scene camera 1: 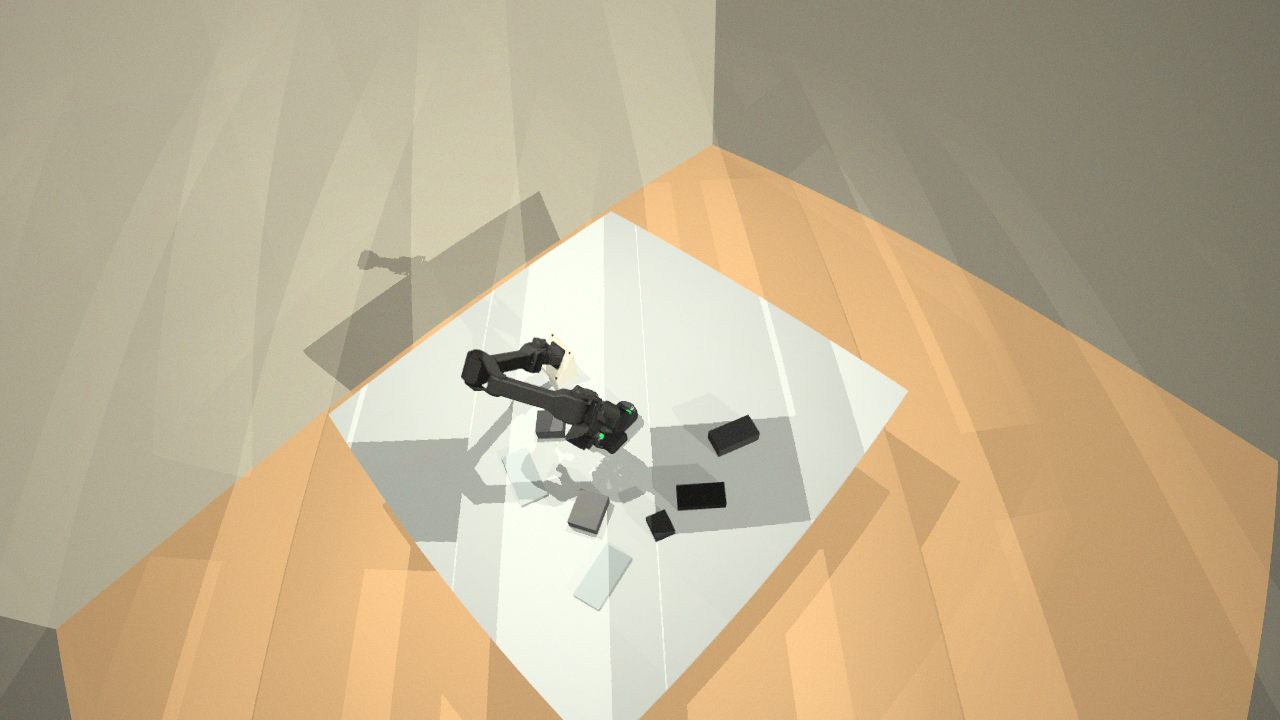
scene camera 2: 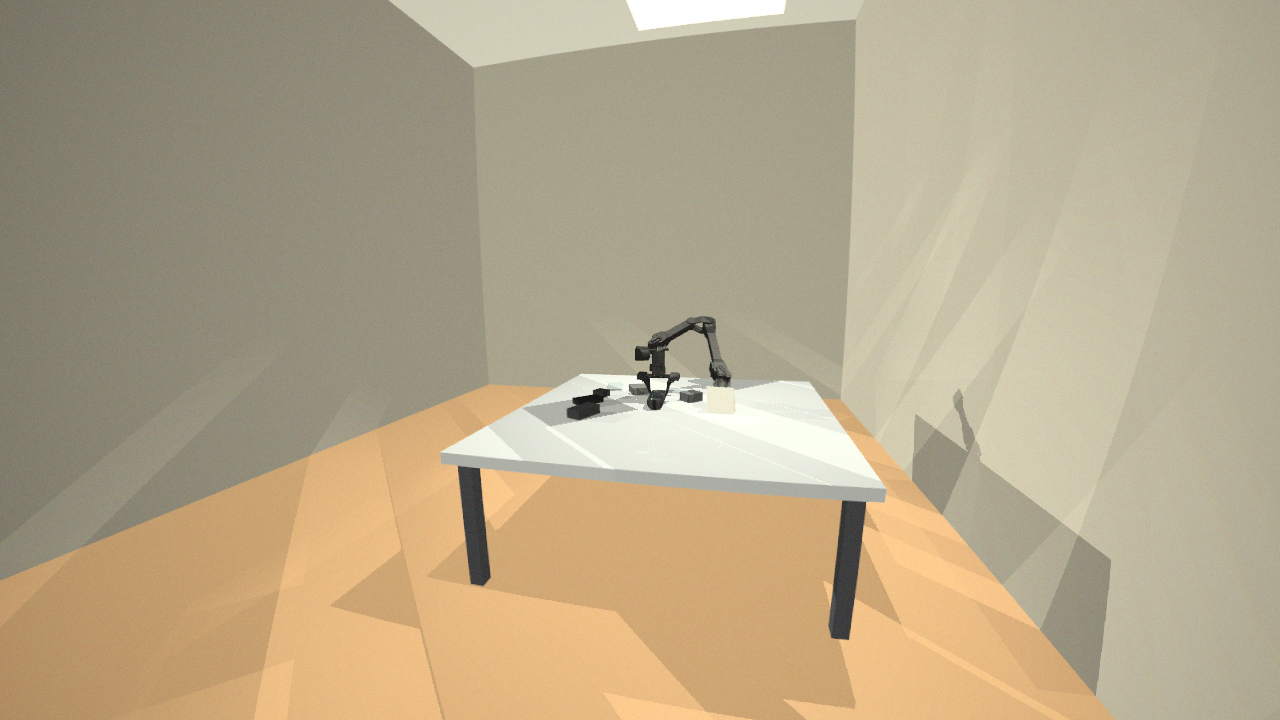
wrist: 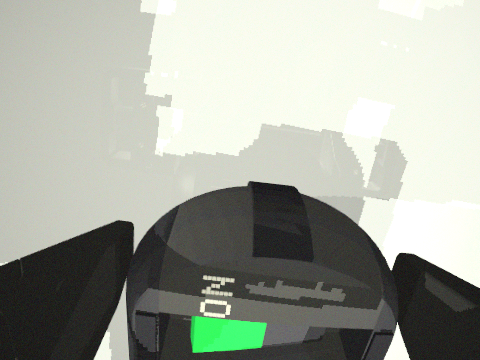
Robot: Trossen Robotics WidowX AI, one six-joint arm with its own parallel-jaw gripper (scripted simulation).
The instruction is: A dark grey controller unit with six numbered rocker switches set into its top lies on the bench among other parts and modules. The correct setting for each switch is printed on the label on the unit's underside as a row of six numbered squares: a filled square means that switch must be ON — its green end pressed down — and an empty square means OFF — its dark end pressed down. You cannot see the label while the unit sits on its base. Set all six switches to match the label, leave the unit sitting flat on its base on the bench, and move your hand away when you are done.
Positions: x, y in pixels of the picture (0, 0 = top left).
Scene:
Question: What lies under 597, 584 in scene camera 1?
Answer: A pale flat plate.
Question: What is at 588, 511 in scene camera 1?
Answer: A grey block.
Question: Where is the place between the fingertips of the gripper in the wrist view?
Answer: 267, 255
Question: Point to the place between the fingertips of the gripper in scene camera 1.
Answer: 597, 440

